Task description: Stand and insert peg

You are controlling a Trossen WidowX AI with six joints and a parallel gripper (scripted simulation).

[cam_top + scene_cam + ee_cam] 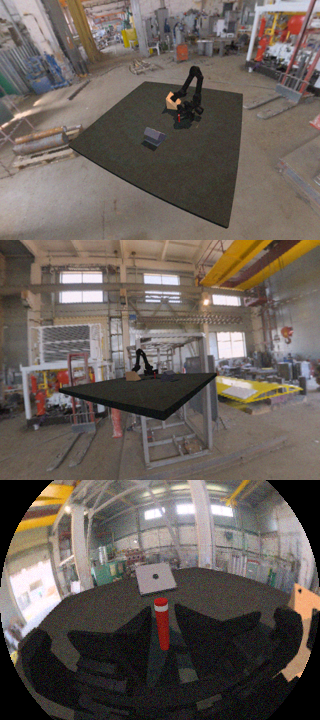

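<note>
Right now my gripper tip is 1 cm above the red peg. Also, from my gripper tip: grey sloped panel (23 cm ahead, 11 cm to the right, 3 cm below).
</note>
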